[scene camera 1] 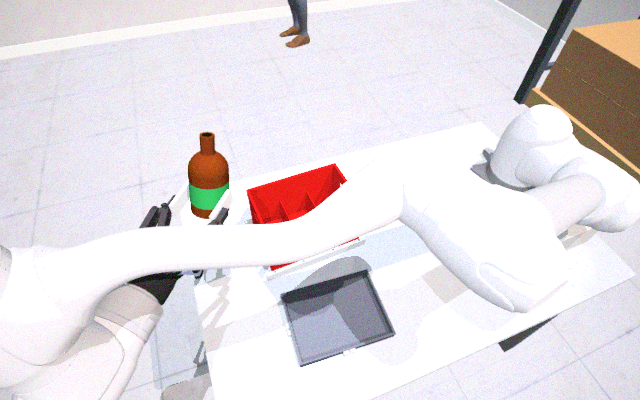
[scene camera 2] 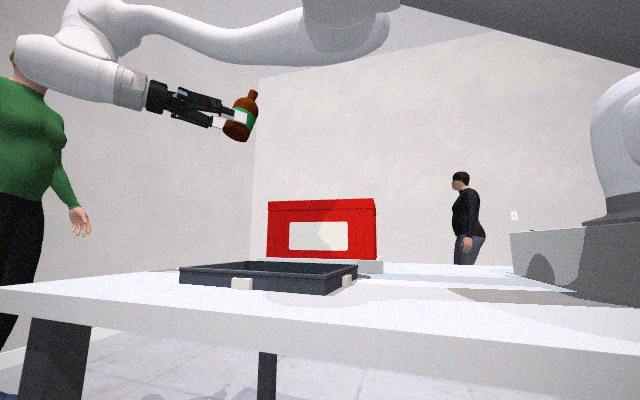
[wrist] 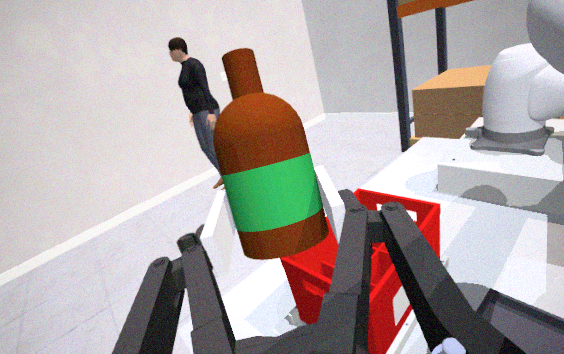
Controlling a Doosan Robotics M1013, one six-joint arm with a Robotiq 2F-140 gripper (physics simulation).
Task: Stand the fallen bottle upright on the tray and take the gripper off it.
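Seen in the pictures: gripper, between the fingertips: (scene camera 1: 210,190) (scene camera 2: 241,124) (wrist: 274,194); arm's base, origin of its link: (scene camera 1: 508,180) (wrist: 511,140).
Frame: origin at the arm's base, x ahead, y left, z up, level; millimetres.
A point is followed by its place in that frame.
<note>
The brown bottle (scene camera 1: 208,172) {y 37, x 885, z 367 mm} (scene camera 2: 241,117) (wrist: 270,175) {y 45, x 907, z 331 mm} with a green band is held in the air, high above table level. Its neck points up; in the second scene view it leans somewhat to the right. My gripper (scene camera 1: 207,207) (scene camera 2: 234,119) {y 16, x 891, z 300 mm} (wrist: 274,194) {y 16, x 891, z 300 mm} is shut on the bottle, its pale finger pads on both sides of the green band. The gripper lies nearly level, pointing right in the second scene view. The dark grey tray (scene camera 1: 340,320) {y 201, x 666, z -101 mm} (scene camera 2: 260,280) {y 283, x 649, z -93 mm} (wrist: 525,310) {y 154, x 551, z -93 mm} lies on the table, apart from the bottle and below it. Part of the tray shows in the wrist view.
A red crate (scene camera 1: 295,192) {y -175, x 663, z 1 mm} (scene camera 2: 320,207) {y 4, x 650, z 49 mm} (wrist: 300,295) {y -145, x 804, z -16 mm} with compartments stands behind the tray on the white table (scene camera 1: 310,375) {y 301, x 786, z -106 mm} (scene camera 2: 300,330) {y 398, x 541, z -115 mm}. The arm passes over the crate in the first scene view. Shelving with cardboard boxes (scene camera 1: 595,75) (wrist: 445,107) stands beyond the arm's base. Two people stand in the room.
</note>
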